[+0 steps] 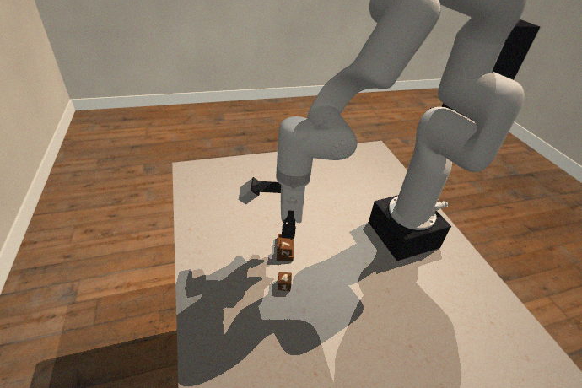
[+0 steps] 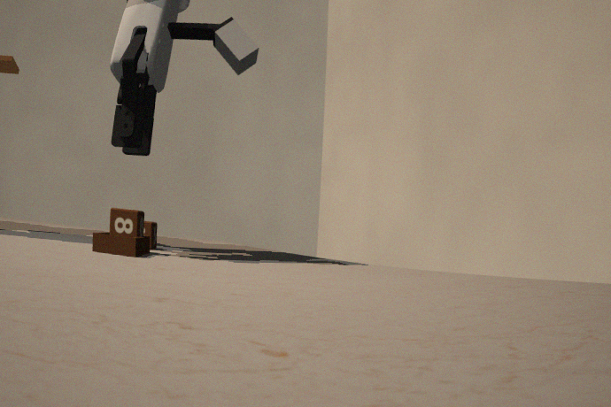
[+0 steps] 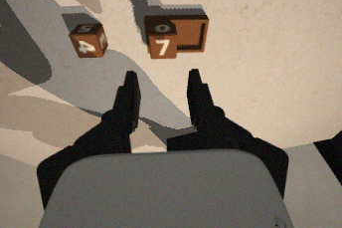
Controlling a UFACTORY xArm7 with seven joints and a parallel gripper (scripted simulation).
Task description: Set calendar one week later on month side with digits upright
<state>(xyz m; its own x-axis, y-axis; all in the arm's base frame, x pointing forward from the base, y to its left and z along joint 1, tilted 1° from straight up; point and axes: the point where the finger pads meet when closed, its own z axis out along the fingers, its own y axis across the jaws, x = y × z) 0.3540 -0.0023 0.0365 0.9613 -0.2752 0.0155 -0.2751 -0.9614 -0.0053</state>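
Now: the brown calendar tray 110 mm below my hand and 20 mm to the right of it.
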